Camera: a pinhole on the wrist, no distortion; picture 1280 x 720 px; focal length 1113.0 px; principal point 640.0 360.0 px. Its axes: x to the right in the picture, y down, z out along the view. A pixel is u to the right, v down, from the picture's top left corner.
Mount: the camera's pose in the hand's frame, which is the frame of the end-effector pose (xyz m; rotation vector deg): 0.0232 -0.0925 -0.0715 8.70 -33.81 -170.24
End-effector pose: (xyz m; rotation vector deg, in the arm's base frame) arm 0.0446 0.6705 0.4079 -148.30 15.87 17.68
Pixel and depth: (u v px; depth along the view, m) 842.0 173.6 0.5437
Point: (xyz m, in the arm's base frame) -0.2052 0.7343 0.0374
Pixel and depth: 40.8 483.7 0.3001
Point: 0.1476 0.7600 0.1696
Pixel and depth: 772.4 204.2 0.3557
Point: -0.0765 0.7305 0.1913
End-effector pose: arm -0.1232 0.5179 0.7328 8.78 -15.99 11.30
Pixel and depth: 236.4 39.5 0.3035
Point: -0.1115 0.6126 0.9455
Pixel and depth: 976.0 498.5 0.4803
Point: -0.3869 0.4347 1.0480
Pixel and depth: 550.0 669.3 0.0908
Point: -0.0911 0.4395 0.7504
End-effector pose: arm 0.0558 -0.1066 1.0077 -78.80 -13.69 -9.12
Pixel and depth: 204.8 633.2 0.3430
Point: 0.1462 0.1735 1.1132
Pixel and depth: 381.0 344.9 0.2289
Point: 0.0926 0.0345 1.0426
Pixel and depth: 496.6 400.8 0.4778
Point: 0.0747 0.2813 1.0077
